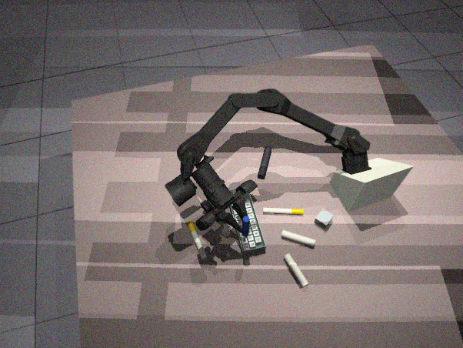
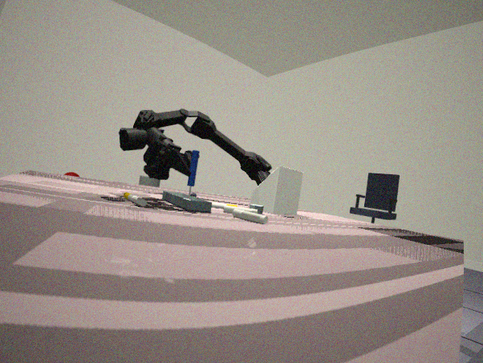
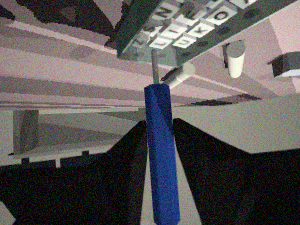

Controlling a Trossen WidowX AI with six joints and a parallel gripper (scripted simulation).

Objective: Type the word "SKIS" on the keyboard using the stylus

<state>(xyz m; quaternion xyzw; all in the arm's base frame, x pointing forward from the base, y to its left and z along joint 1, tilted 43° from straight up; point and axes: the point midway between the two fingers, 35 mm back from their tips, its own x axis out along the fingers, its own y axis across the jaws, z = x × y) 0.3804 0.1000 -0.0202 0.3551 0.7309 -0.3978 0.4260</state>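
My gripper tip is 10 mm above the blue stylus. Round my gripper tip: grey stylus tip: 50 mm below; then grey block: 240 mm behind, 70 mm below, 20 mm to the right.
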